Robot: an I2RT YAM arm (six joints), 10 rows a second.
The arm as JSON. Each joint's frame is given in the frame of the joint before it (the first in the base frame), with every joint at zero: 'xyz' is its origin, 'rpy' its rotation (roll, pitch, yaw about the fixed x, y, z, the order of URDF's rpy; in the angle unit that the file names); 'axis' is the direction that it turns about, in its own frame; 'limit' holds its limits. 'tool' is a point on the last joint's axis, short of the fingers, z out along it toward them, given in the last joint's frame.
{
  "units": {
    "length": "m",
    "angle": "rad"
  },
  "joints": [
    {
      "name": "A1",
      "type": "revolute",
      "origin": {
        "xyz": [
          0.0,
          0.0,
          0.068
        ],
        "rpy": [
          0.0,
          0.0,
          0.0
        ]
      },
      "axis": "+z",
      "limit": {
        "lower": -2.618,
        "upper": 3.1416
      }
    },
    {
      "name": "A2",
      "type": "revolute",
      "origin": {
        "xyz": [
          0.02,
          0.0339,
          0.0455
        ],
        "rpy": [
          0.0,
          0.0,
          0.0
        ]
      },
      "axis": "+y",
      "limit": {
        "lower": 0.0,
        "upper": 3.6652
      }
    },
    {
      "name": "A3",
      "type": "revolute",
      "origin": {
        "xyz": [
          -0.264,
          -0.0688,
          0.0
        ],
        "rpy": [
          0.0,
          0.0,
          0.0
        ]
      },
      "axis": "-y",
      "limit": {
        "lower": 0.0,
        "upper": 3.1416
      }
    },
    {
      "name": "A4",
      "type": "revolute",
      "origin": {
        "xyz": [
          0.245,
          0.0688,
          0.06
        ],
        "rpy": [
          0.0,
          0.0,
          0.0
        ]
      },
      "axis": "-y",
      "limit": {
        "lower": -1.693,
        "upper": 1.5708
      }
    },
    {
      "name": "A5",
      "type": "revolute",
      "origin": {
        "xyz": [
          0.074,
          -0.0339,
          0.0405
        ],
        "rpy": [
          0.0,
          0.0,
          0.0
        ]
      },
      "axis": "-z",
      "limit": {
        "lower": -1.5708,
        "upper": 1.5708
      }
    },
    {
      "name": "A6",
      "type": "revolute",
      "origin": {
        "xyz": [
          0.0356,
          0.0,
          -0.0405
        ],
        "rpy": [
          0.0,
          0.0,
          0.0
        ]
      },
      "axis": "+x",
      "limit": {
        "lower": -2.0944,
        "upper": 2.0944
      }
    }
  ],
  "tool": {
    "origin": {
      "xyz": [
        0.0,
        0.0,
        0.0
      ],
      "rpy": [
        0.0,
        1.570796,
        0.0
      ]
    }
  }
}
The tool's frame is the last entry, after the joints.
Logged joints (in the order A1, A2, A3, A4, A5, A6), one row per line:
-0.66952, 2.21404, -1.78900, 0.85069, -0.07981, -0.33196
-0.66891, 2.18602, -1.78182, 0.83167, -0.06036, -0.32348
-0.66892, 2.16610, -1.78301, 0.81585, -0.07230, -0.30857
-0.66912, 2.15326, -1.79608, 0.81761, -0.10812, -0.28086
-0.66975, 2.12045, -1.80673, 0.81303, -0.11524, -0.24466
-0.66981, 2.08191, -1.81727, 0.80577, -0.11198, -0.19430
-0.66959, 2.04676, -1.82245, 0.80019, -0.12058, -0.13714
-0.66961, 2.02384, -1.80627, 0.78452, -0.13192, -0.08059
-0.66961, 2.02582, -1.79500, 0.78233, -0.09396, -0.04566
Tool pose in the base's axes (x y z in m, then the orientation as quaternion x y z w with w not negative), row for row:
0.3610, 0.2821, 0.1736, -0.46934, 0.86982, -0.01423, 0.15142
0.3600, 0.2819, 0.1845, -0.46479, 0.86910, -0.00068, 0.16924
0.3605, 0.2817, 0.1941, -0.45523, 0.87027, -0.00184, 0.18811
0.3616, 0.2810, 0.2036, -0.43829, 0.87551, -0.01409, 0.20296
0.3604, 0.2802, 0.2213, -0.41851, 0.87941, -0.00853, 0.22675
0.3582, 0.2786, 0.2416, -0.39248, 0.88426, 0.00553, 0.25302
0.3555, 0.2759, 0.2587, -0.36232, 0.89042, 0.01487, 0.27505
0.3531, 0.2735, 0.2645, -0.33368, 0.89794, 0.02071, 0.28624
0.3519, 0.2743, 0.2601, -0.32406, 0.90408, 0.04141, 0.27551
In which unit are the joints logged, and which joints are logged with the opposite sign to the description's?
The joints are logged in radians. Opposite sign: A1, A3, A4, A5.
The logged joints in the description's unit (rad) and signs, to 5 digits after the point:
0.66952, 2.21404, 1.78900, -0.85069, 0.07981, -0.33196
0.66891, 2.18602, 1.78182, -0.83167, 0.06036, -0.32348
0.66892, 2.16610, 1.78301, -0.81585, 0.07230, -0.30857
0.66912, 2.15326, 1.79608, -0.81761, 0.10812, -0.28086
0.66975, 2.12045, 1.80673, -0.81303, 0.11524, -0.24466
0.66981, 2.08191, 1.81727, -0.80577, 0.11198, -0.19430
0.66959, 2.04676, 1.82245, -0.80019, 0.12058, -0.13714
0.66961, 2.02384, 1.80627, -0.78452, 0.13192, -0.08059
0.66961, 2.02582, 1.79500, -0.78233, 0.09396, -0.04566

